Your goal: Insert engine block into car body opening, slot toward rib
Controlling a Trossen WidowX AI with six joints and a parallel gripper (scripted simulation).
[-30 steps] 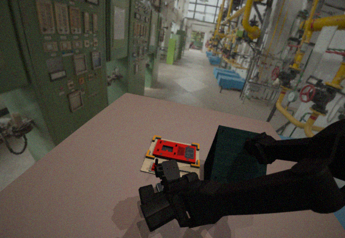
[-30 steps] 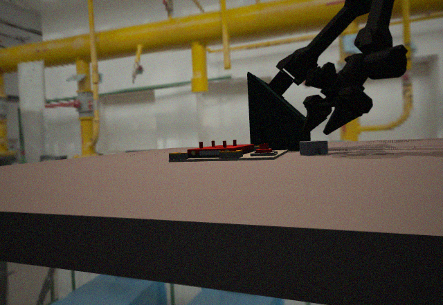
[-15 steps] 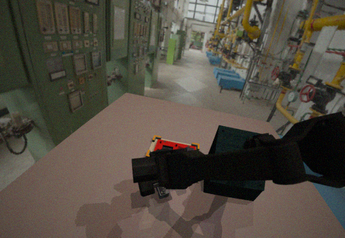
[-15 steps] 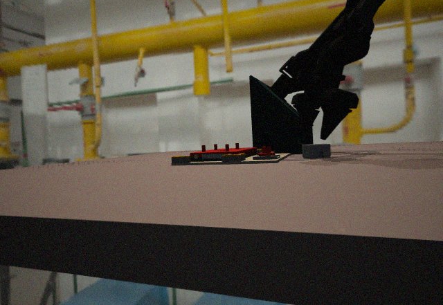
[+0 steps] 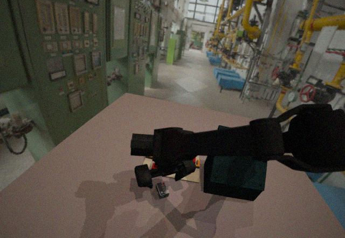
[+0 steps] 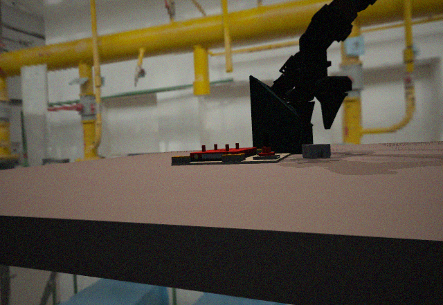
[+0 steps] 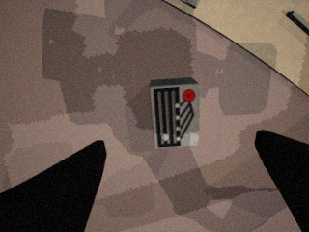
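The grey engine block is 5 cm below my gripper tip. Round my gripper tip: dark peg: 10 cm to the right, 6 cm ahead, 3 cm below; beige base plate: 20 cm to the right, 5 cm below, 2 cm ahead.
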